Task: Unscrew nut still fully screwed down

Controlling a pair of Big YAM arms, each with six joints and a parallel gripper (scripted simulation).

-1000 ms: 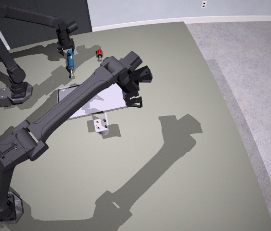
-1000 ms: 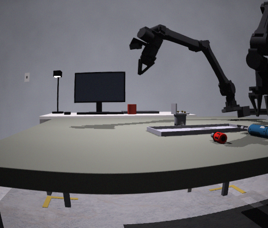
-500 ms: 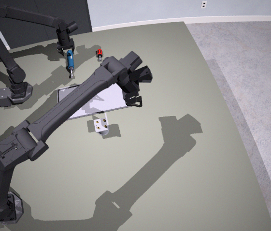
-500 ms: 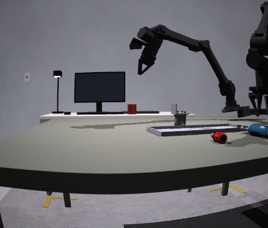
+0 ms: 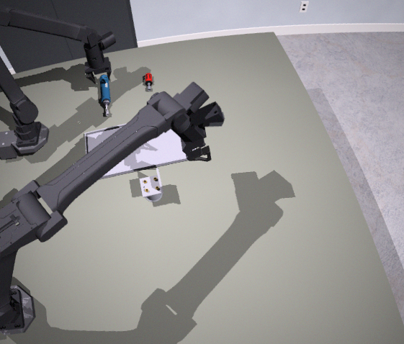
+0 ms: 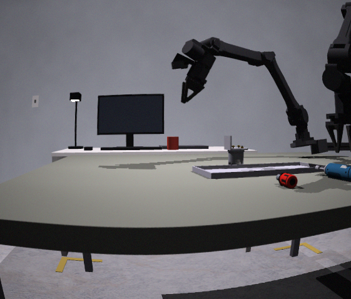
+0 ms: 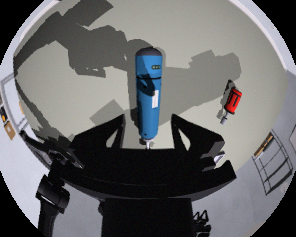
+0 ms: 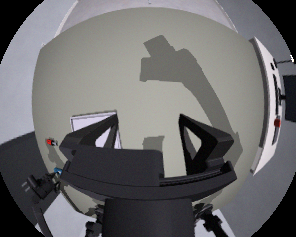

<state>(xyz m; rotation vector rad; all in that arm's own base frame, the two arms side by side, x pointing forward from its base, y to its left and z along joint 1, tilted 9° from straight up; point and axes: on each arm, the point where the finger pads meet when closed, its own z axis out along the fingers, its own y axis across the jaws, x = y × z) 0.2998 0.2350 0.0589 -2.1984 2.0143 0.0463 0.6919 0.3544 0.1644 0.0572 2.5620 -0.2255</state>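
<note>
The bracket lies 180 mm behind my right hand, 160 mm below it and 20 mm to the right of it. Round my right hand: socket tip: 380 mm to the left, 360 mm behind, 210 mm below; short red-handled tool: 530 mm to the left, 220 mm below, 180 mm behind; shallow white tray: 230 mm below, 230 mm behind, 200 mm to the left.
</note>
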